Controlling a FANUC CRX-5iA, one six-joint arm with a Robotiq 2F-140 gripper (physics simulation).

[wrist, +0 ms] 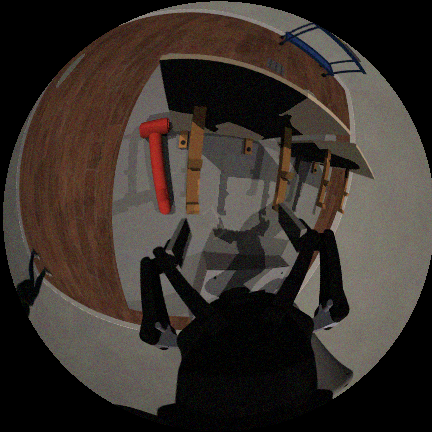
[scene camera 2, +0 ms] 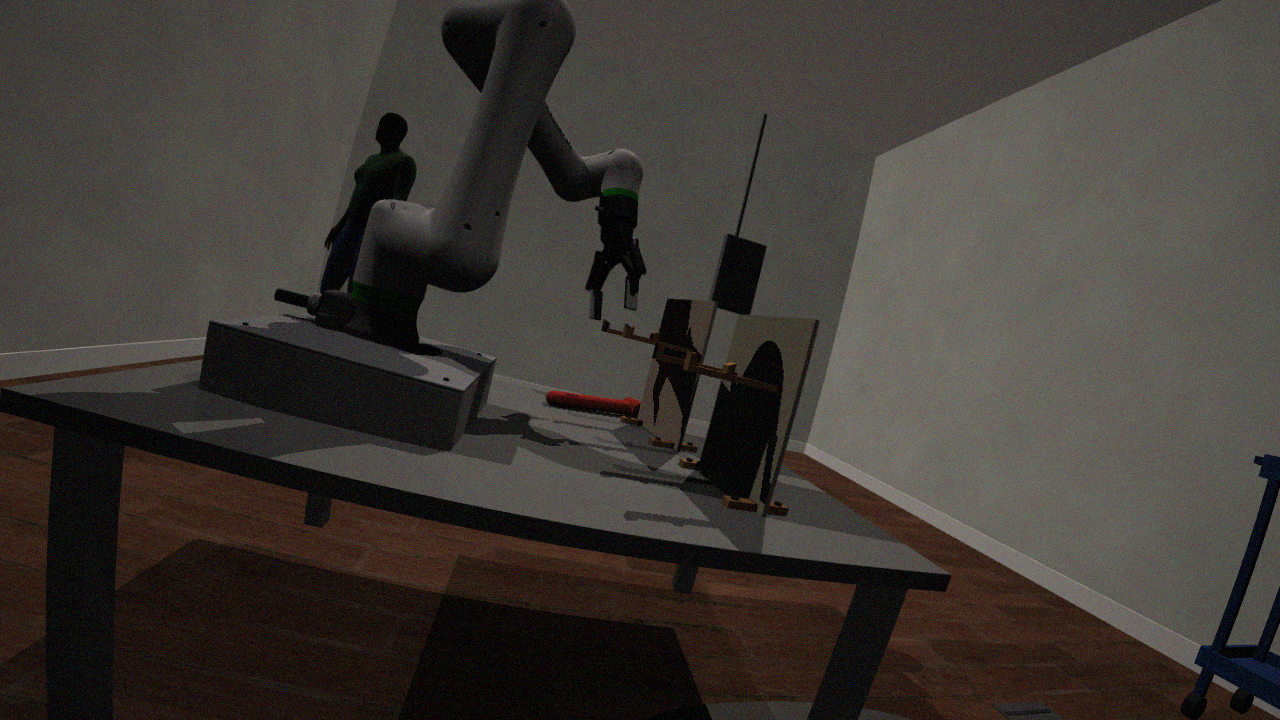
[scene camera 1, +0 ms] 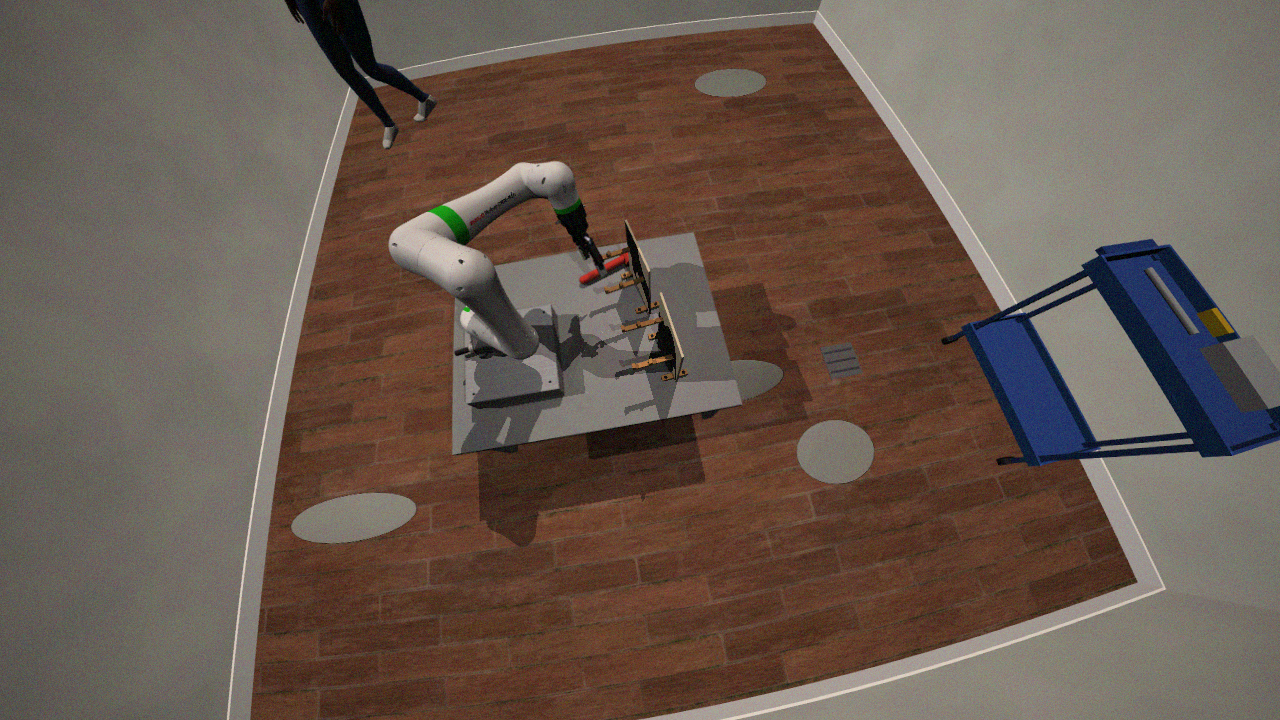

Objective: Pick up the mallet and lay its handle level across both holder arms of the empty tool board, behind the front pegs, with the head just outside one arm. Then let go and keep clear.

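Places are measured from the arm's base along level axes (x ahead, y left, z up), in metres.
Where they show: gripper, fingertip midpoint: point(wrist: 233, 219) point(scene camera 2: 611, 314) point(scene camera 1: 595, 266); arm's base, origin of the base link: point(scene camera 2: 377, 335).
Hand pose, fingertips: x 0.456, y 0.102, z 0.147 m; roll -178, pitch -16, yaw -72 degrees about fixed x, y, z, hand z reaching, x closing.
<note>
Each offset is from my fingertips to the centre of the thing. Level surfaces: height alone.
The red mallet {dx +0.056, dy +0.139, dz -0.228 m} point(scene camera 1: 601, 270) point(scene camera 2: 590, 402) point(wrist: 159, 172) lies on the grey table, its head towards the boards. In the wrist view it is left of the far board's outer holder arm point(wrist: 194, 165), beside and apart from it. My gripper point(scene camera 1: 593, 259) point(scene camera 2: 613, 302) point(wrist: 233, 219) is open and empty, pointing down well above the table, in front of the far tool board {dx +0.115, dy -0.019, dz -0.086 m} point(scene camera 1: 638, 268) point(scene camera 2: 657, 402) point(wrist: 225, 85). That board's other arm point(wrist: 283, 175) is at right in the wrist view. A second board {dx +0.126, dy -0.352, dz -0.097 m} point(scene camera 1: 671, 340) point(scene camera 2: 801, 376) stands beside it, also with two arms. Neither board carries a tool.
The grey table {dz -0.250 m} point(scene camera 1: 581, 420) point(scene camera 2: 358, 465) carries the robot's base block point(scene camera 1: 514, 380) point(scene camera 2: 331, 385). Small orange feet stand at the boards' bottoms. A blue cart point(scene camera 1: 1029, 385) point(wrist: 310, 52) stands on the floor beyond the boards. A person point(scene camera 1: 358, 62) point(scene camera 2: 380, 174) is behind the robot.
</note>
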